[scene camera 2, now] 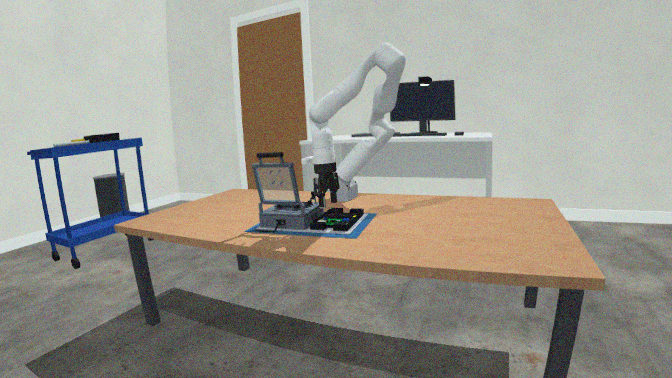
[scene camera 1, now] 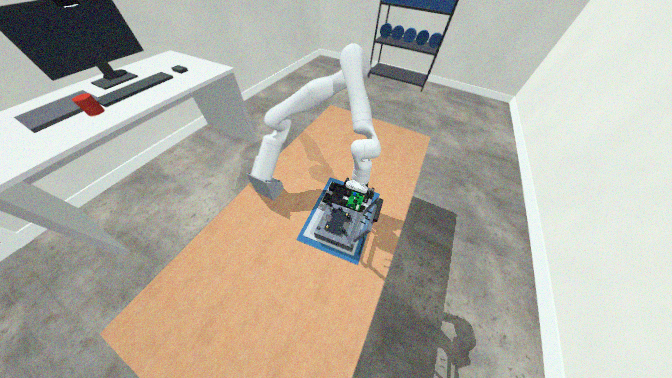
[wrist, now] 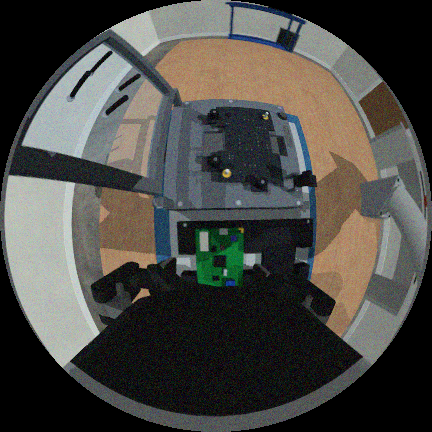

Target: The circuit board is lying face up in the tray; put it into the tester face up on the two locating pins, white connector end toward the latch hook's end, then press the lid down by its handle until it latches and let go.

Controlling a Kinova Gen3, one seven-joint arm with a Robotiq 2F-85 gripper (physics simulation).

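Frame: origin at the arm's base, x ahead, y left, z up, level; millimetres.
Seen in the pictures: gripper, fingertip midpoint: (scene camera 2: 328, 205) (scene camera 1: 357, 196) (wrist: 214, 269); arm's base, link origin: (scene camera 2: 343, 174) (scene camera 1: 262, 177) (wrist: 395, 198).
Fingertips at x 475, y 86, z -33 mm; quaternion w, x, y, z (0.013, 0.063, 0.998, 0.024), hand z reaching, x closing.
Offsets run from my fingertips to a thing's top centre. Level surfaces: height alone.
The green circuit board @(dx -6, dy +13, dz -51 mm) (scene camera 1: 356, 200) (scene camera 2: 332, 221) (wrist: 231, 255) lies face up in the black tray (scene camera 1: 336, 194) (wrist: 187, 245). Its white connector @(dx +15, dy -23, dz -51 mm) (wrist: 204, 241) is at the upper left in the wrist view. The grey tester (scene camera 1: 332, 240) (scene camera 2: 295, 220) (wrist: 190, 195) stands beside the tray. Its lid (scene camera 2: 295, 182) stands open, with the black handle @(dx +99, dy -158, dz +197 mm) (scene camera 1: 378, 210) (scene camera 2: 270, 155) at its top. Two locating pins (wrist: 226, 173) (wrist: 265, 116) show on the tester's bed; the latch hook @(dx -112, dy -96, dz +28 mm) (wrist: 306, 179) is at its right side. My gripper (scene camera 2: 328, 201) (wrist: 214, 269) is open and empty above the board.
The tester and tray stand on a blue-edged mat @(dz -77 mm) (scene camera 1: 306, 235) (scene camera 2: 367, 225) on the wooden table @(dz -79 mm) (scene camera 1: 240, 280) (scene camera 2: 450, 240). The raised lid is on the left in the wrist view. The arm's base (scene camera 1: 266, 186) (wrist: 377, 197) is on the table's far side in scene camera 2.
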